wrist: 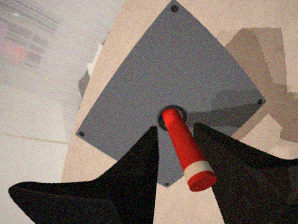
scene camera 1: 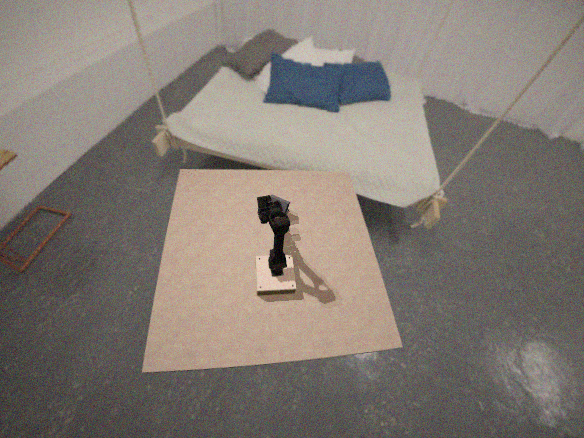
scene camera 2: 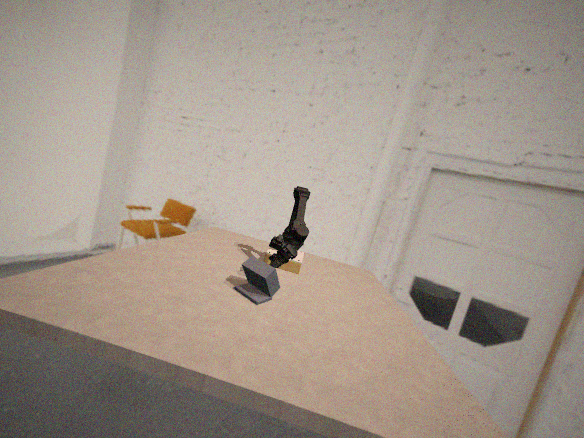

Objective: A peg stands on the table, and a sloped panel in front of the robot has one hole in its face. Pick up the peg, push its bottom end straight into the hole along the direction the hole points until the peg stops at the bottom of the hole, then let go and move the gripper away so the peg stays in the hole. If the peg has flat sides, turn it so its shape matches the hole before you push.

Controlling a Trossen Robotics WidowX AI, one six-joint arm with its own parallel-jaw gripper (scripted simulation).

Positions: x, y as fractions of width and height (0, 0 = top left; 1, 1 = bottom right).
Labels:
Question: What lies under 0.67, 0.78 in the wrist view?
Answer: A red peg.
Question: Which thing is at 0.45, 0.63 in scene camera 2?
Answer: A grey sloped panel.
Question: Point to a grey sloped panel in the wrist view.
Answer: At 0.60, 0.27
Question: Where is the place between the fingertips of the gripper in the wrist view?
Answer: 0.59, 0.58

